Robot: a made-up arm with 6 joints. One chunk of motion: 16 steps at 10 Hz.
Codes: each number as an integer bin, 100 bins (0 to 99) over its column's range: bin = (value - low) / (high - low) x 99, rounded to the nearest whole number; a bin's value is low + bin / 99 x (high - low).
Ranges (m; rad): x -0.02..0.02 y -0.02..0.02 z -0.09..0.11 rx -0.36..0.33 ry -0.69..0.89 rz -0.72..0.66
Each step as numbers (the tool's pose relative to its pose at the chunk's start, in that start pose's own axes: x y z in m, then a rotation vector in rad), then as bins.
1 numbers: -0.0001 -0.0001 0.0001 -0.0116 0.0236 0.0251
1 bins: 49 49 45 50 45 53
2 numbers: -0.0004 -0.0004 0.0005 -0.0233 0.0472 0.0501
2 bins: 49 49 45 48 46 55
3 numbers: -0.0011 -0.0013 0.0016 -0.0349 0.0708 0.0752
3 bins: 47 46 45 47 48 57
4 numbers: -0.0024 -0.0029 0.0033 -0.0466 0.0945 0.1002
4 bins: 44 42 46 45 49 59
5 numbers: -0.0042 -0.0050 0.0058 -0.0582 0.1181 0.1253
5 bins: 39 37 47 43 51 61
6 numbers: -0.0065 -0.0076 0.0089 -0.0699 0.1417 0.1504
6 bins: 33 31 49 42 52 62
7 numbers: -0.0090 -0.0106 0.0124 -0.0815 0.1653 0.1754
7 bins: 27 23 51 40 54 64
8 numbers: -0.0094 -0.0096 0.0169 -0.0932 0.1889 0.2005
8 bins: 26 26 53 38 55 66
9 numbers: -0.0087 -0.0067 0.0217 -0.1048 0.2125 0.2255
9 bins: 28 33 55 37 57 68
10 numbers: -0.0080 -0.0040 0.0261 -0.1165 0.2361 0.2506
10 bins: 30 40 57 35 58 70
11 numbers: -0.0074 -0.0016 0.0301 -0.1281 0.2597 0.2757
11 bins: 31 46 59 33 60 71
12 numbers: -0.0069 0.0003 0.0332 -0.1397 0.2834 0.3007
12 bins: 32 50 61 32 61 73
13 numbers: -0.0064 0.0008 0.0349 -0.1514 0.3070 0.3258
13 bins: 34 51 62 30 62 75
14 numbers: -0.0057 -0.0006 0.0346 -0.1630 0.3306 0.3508
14 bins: 35 48 62 28 64 77
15 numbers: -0.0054 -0.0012 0.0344 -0.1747 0.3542 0.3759
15 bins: 36 47 62 27 65 79
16 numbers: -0.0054 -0.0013 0.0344 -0.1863 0.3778 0.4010
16 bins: 36 46 62 25 67 80
